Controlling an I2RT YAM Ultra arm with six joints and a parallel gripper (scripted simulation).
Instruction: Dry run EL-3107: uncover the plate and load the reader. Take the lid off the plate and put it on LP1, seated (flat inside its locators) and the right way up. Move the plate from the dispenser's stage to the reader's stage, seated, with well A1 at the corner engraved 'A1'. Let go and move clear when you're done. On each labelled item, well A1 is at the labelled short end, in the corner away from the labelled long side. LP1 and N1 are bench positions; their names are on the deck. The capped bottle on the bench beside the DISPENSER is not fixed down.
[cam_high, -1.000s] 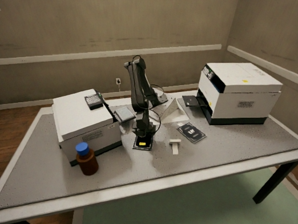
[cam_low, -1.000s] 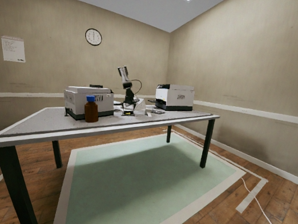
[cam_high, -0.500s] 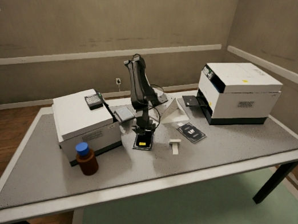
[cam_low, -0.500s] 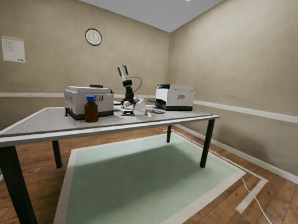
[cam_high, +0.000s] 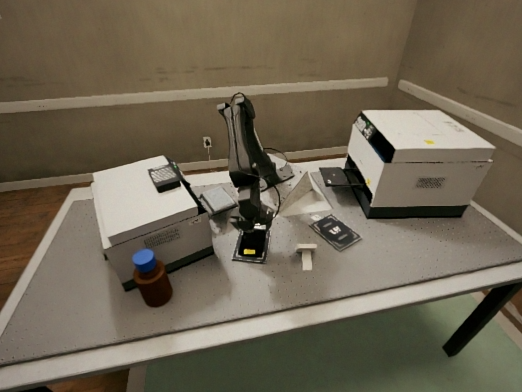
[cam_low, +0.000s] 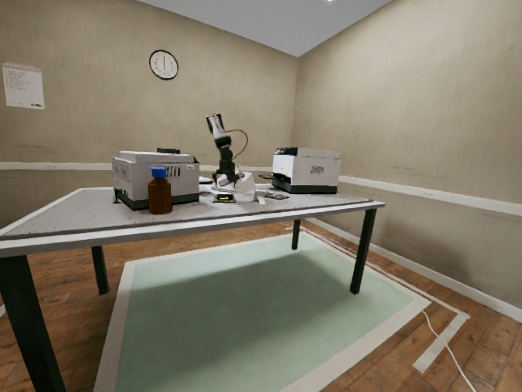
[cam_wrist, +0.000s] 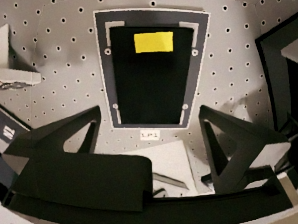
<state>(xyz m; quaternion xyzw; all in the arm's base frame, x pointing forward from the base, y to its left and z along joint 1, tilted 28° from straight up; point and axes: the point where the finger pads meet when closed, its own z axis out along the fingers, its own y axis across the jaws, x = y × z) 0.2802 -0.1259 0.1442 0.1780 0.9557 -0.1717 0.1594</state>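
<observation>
My hand is 60 mm above the lid. From my hand the other things lie so: clear well plate (200 mm behind, 80 mm to the right, 10 mm above); brown capped bottle (120 mm ahead, 340 mm to the right, 40 mm above); LP1 pad (70 mm below).
</observation>
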